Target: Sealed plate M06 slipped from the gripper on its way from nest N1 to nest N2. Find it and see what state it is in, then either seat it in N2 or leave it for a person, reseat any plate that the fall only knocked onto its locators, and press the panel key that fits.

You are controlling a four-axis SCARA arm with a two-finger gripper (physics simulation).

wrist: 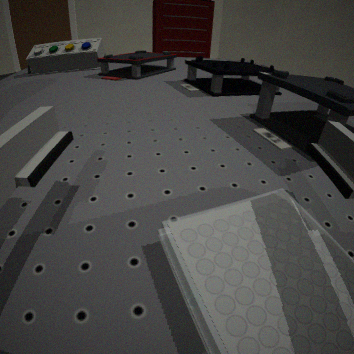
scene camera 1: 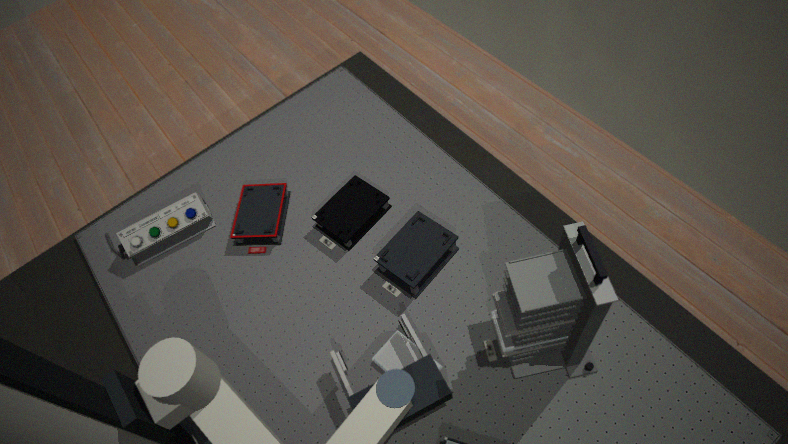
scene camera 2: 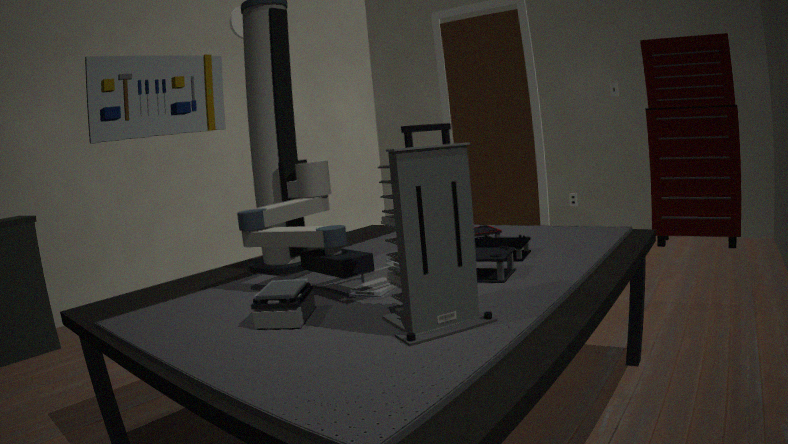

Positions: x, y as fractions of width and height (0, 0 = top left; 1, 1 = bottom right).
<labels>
A handled stand (scene camera 2: 0.52, 0.76): 0.91 m from the lens.
</labels>
